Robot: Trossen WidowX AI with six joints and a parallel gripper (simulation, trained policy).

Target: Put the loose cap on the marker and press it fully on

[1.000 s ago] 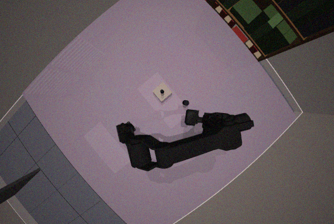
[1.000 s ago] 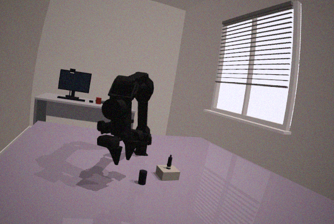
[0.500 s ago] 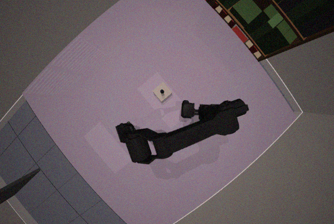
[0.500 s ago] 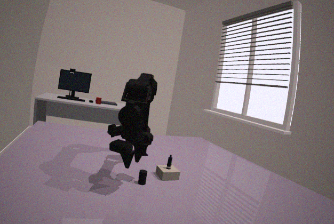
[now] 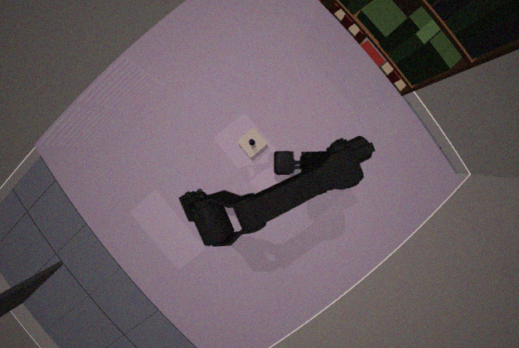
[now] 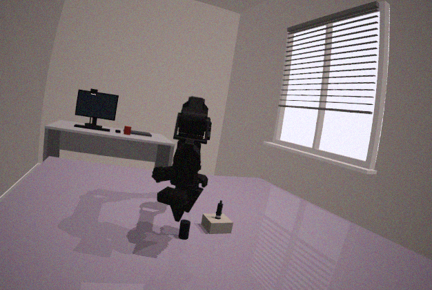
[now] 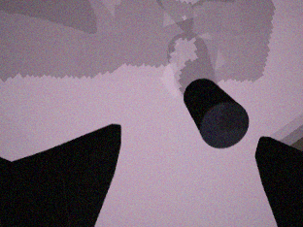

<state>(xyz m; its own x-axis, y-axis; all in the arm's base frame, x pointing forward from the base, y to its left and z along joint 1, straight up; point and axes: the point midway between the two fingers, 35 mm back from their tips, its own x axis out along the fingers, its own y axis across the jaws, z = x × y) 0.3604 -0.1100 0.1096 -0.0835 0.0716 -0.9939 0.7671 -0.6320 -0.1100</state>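
The black marker cap is 50 mm below my gripper tip, 20 mm to the left of it and 20 mm behind it. Also, from my gripper tip: holder block (140 mm to the left, 70 mm behind, 60 mm below); then dark marker (140 mm to the left, 70 mm behind).
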